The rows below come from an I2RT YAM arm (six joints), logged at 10 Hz.
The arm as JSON. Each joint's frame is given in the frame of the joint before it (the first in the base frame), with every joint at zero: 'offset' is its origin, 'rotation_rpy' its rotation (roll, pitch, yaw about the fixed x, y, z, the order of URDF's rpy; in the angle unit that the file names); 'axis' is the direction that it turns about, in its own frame. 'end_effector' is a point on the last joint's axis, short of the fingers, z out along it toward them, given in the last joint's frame.
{
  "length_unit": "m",
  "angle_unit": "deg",
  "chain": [
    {
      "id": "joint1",
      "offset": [
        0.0,
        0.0,
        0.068
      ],
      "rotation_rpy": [
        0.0,
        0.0,
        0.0
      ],
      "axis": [
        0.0,
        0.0,
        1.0
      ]
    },
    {
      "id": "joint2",
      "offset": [
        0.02,
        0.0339,
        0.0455
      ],
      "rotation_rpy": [
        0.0,
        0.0,
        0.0
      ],
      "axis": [
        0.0,
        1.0,
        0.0
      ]
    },
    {
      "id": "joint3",
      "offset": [
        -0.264,
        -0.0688,
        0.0
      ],
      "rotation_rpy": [
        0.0,
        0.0,
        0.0
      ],
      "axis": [
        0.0,
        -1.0,
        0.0
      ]
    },
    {
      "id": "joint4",
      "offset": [
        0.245,
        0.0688,
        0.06
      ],
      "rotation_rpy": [
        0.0,
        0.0,
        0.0
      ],
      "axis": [
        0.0,
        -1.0,
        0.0
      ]
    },
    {
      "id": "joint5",
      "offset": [
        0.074,
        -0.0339,
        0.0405
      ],
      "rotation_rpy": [
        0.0,
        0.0,
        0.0
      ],
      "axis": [
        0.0,
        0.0,
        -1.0
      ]
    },
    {
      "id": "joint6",
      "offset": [
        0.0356,
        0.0,
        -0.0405
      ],
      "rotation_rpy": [
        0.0,
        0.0,
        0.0
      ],
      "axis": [
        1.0,
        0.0,
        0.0
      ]
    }
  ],
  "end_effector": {
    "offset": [
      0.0,
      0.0,
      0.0
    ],
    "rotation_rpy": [
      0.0,
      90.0,
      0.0
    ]
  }
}
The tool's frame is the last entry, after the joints.
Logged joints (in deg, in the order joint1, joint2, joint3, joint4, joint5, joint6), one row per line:
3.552 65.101 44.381 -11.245 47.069 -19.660
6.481 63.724 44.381 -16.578 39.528 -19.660
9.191 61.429 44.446 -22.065 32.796 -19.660
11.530 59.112 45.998 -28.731 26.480 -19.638
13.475 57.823 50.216 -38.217 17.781 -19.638
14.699 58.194 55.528 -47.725 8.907 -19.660
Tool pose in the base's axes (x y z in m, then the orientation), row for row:
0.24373 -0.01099 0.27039 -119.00 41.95 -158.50
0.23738 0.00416 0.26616 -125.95 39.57 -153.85
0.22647 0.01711 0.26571 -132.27 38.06 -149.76
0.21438 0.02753 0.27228 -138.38 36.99 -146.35
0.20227 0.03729 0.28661 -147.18 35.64 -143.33
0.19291 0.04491 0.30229 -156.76 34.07 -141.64
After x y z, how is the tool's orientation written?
As angles about the fixed x, y, z axes (roll, pitch, yaw), in degrees.
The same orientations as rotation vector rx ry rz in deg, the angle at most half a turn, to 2 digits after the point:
4.14 119.96 -59.38
-5.80 123.94 -50.70
-14.31 126.69 -42.49
-21.74 128.84 -34.60
-30.26 131.85 -24.03
-37.68 135.18 -13.10

